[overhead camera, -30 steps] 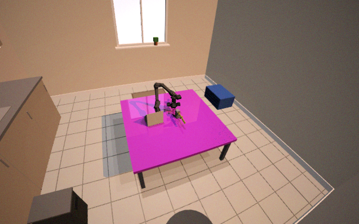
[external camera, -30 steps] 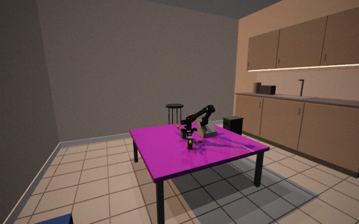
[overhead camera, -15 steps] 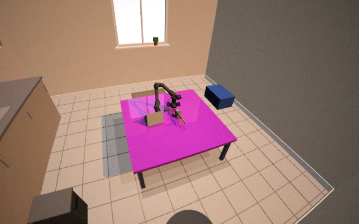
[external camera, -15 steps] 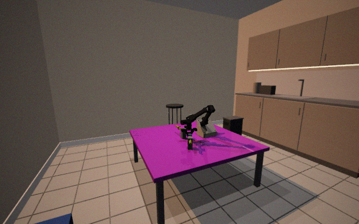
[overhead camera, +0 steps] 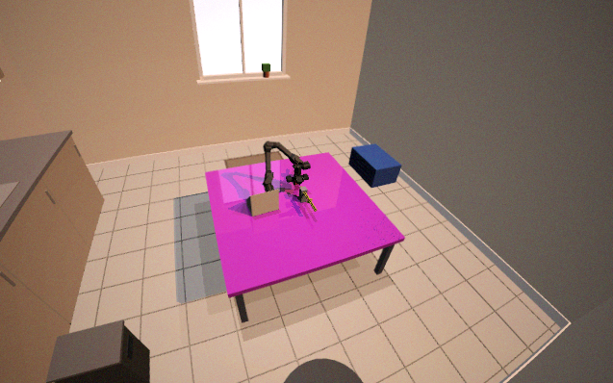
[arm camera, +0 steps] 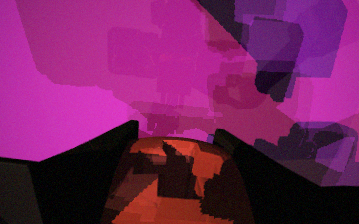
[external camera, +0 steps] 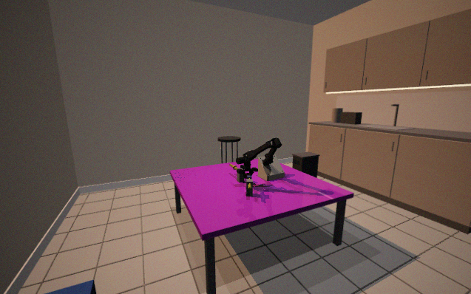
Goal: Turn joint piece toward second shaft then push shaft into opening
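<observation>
Right now the orange joint piece is 20 mm to the left of my gripper tip and 40 mm above it.
</observation>
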